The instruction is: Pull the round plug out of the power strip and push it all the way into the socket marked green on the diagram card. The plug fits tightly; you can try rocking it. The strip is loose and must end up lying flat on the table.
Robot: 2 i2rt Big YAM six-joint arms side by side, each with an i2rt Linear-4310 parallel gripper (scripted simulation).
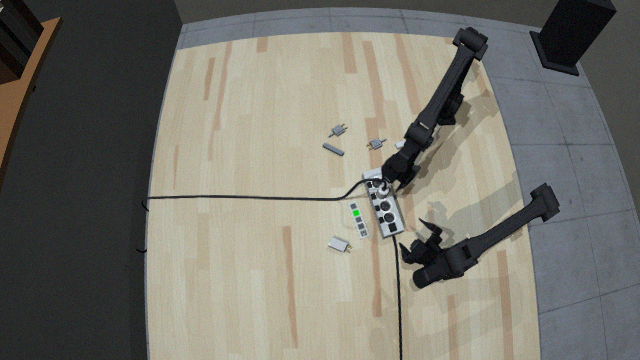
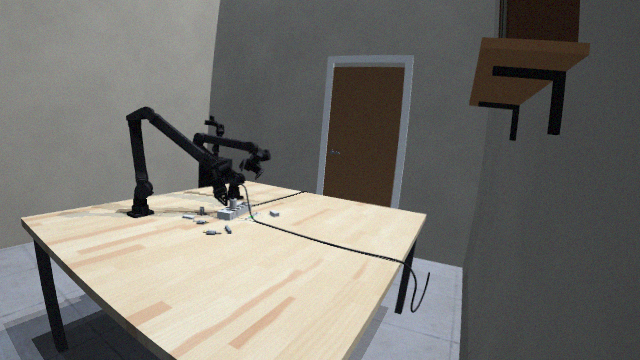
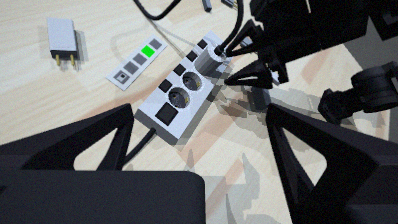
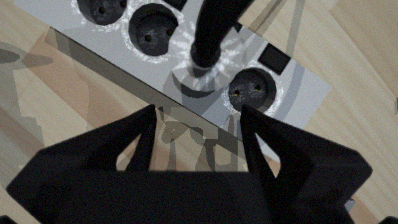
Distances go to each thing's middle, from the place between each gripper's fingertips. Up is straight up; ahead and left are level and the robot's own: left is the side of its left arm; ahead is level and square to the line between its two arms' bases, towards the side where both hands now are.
Scene:
Now: the diagram card (image 3: 127, 71) 10 cm ahead of my right hand, 11 cm to the left of it and 6 cm below it. The rest, counted from my right hand: white adapter (image 3: 62, 42) 15 cm ahead, 21 cm to the left, 5 cm below.
Right now my left hand is 20 cm above the diagram card, 15 cm short of it and 10 cm to the left of it. Round my left hand: white adapter: 20 cm ahead, 19 cm below, 1 cm to the left.

